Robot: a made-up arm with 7 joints.
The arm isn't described. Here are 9 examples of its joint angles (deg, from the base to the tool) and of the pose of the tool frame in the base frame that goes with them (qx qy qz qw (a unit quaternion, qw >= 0); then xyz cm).
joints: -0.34 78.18 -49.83 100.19 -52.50 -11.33 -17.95
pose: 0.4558 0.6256 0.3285 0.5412 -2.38 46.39 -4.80
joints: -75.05 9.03 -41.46 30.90 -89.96 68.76 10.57
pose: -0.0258 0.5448 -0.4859 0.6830 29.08 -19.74 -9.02
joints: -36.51 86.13 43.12 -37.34 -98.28 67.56 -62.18
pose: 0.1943 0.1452 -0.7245 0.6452 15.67 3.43 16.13
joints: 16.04 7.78 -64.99 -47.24 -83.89 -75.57 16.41
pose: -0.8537 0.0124 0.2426 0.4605 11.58 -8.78 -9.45
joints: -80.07 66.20 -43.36 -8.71 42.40 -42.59 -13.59
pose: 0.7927 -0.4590 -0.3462 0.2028 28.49 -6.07 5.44
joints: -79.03 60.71 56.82 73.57 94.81 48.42 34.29
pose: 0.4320 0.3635 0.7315 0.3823 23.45 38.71 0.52
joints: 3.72 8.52 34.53 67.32 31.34 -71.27 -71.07
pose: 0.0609 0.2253 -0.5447 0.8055 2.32 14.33 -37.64
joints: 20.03 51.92 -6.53 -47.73 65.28 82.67 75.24
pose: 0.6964 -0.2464 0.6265 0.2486 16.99 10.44 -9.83
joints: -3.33 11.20 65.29 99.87 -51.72 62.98 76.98
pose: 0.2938 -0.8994 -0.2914 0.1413 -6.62 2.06 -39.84
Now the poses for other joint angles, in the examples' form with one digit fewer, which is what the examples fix.
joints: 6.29 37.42 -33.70 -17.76 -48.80 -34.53 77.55
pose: -0.223 0.139 0.437 0.860 18.2 -1.5 -20.9
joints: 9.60 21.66 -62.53 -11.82 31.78 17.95 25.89
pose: 0.341 0.090 -0.315 0.882 5.2 -14.8 -27.1
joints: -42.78 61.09 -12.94 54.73 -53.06 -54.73 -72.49
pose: 0.336 -0.178 -0.374 0.846 30.5 29.2 -5.5
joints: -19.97 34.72 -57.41 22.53 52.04 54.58 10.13
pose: 0.851 0.211 -0.082 0.474 20.0 4.7 -33.4
